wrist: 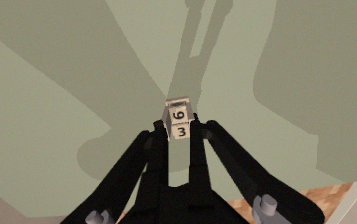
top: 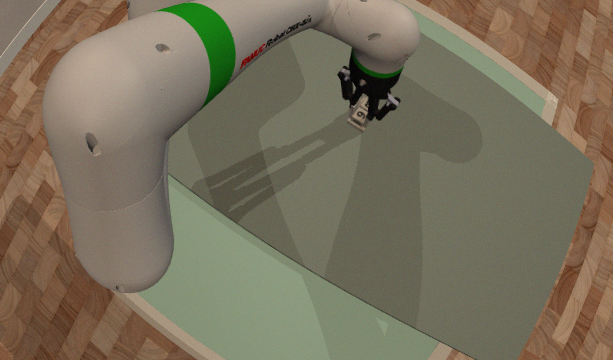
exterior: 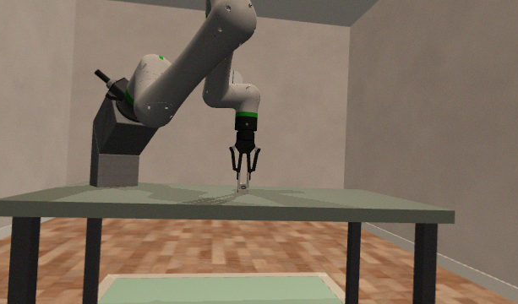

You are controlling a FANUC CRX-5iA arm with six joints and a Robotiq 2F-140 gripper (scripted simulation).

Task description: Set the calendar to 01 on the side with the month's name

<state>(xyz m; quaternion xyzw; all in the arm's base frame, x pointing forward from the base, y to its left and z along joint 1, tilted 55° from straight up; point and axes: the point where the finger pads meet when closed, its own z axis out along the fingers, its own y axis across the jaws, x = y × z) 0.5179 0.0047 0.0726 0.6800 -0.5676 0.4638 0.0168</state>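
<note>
Now: hand 20 mm to the right of the calendar tray and 40 mm above it.
</note>
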